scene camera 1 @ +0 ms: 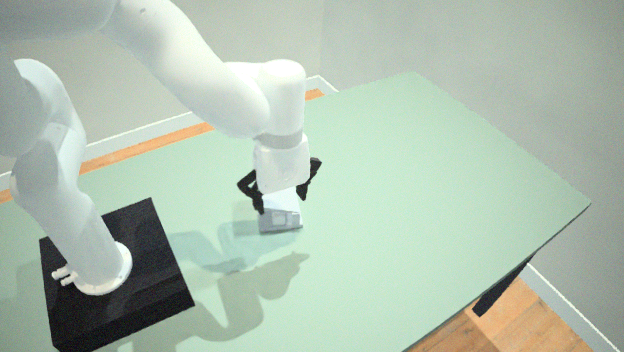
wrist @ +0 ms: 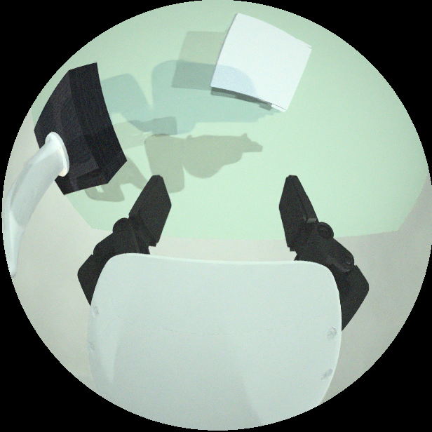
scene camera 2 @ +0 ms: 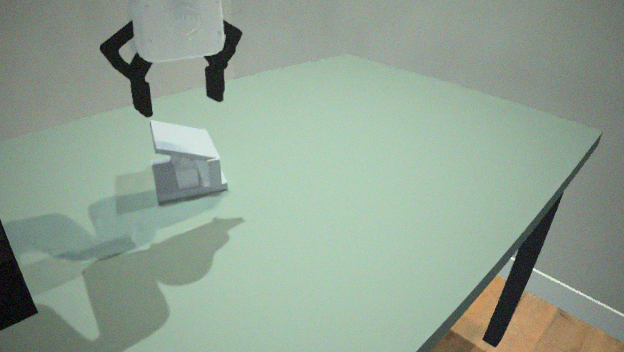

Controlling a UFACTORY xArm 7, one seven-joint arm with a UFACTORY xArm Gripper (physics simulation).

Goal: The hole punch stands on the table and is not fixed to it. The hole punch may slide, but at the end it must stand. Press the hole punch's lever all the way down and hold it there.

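Frame: origin at the arm's base, x back, y right, z up, level; centimetres.
Where they show: gripper, between the fingertips: (scene camera 1: 280,203) (scene camera 2: 181,106); arm's base, origin of its link: (scene camera 1: 102,268).
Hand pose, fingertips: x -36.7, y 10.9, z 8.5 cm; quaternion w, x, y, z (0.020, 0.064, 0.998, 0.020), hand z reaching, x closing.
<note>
Each offset is from my fingertips to the top centre of the thing. "pt": to the spot under its first point. Level surfaces: height alone.
The pale grey hole punch @[pt dx -1.8, dy -6.8, dz -15.1 cm] (scene camera 1: 272,223) (scene camera 2: 167,182) stands upright on the green table @[dz -16.3 cm] (scene camera 1: 425,175) (scene camera 2: 375,200) (wrist: 360,150). Its flat lever @[dx -5.6, dy -10.2, dz -7.8 cm] (scene camera 1: 281,201) (scene camera 2: 185,141) (wrist: 262,60) is raised and slanted. In the second scene view a gap shows between lever and body, wider at the left. My gripper (scene camera 1: 282,205) (scene camera 2: 182,108) (wrist: 223,188) is open and empty, its fingers pointing down. In the second scene view the fingertips are above the lever and apart from it. In the wrist view the lever lies beyond the fingertips, towards the top. The gripper housing hides part of the lever in the first scene view.
The arm's black base block (scene camera 1: 140,240) (scene camera 2: 12,295) (wrist: 82,115) stands on the table to the left of the hole punch. The table's right edge (scene camera 1: 500,286) (scene camera 2: 505,250) shows in both scene views. Shadows of the arm fall beside the punch.
</note>
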